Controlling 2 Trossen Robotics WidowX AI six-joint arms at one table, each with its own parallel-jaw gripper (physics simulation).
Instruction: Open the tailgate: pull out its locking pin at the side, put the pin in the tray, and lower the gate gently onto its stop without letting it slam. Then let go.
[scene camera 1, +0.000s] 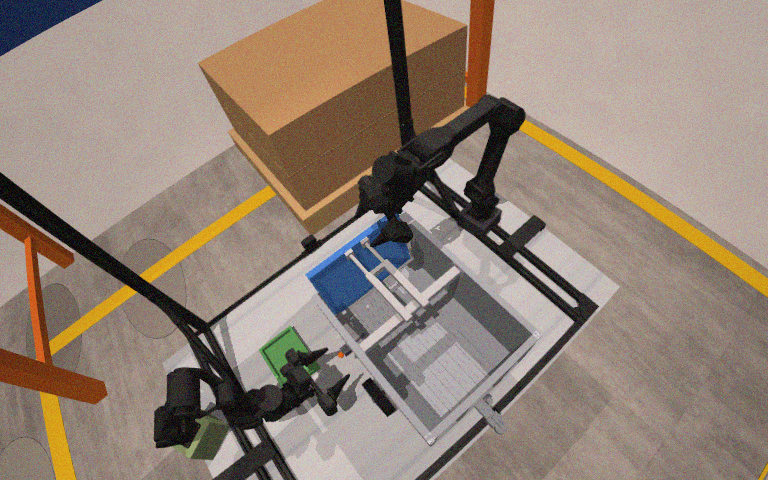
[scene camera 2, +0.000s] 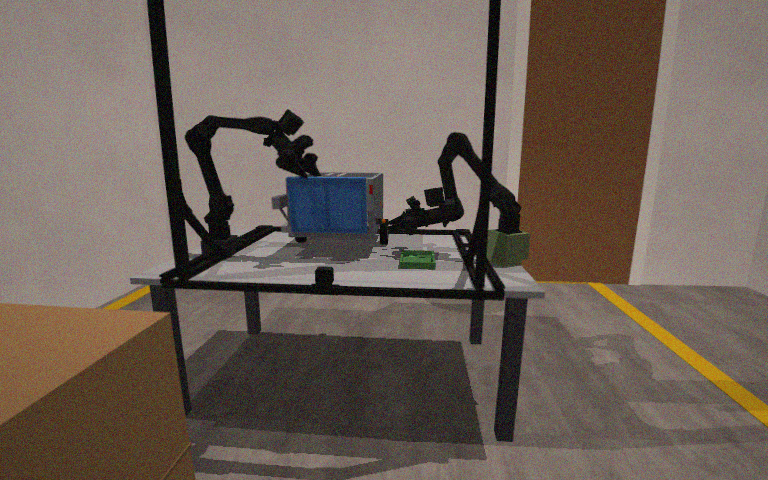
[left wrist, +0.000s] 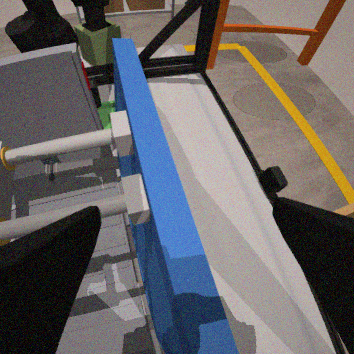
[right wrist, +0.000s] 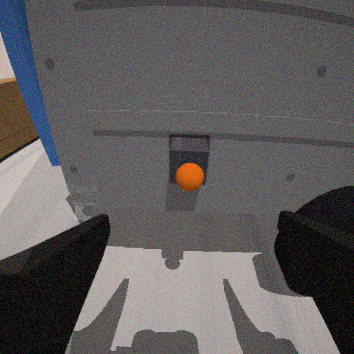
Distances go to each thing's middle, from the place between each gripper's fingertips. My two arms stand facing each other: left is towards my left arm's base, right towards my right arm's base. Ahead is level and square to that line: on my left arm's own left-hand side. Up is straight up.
I see the grey truck bed (right wrist: 253, 99) 10 cm ahead of my right hand, 20 cm to the left of it and 4 cm above it.
My left gripper is now 250 mm short of the grey truck bed, 140 mm above it and 40 mm to the left of it.
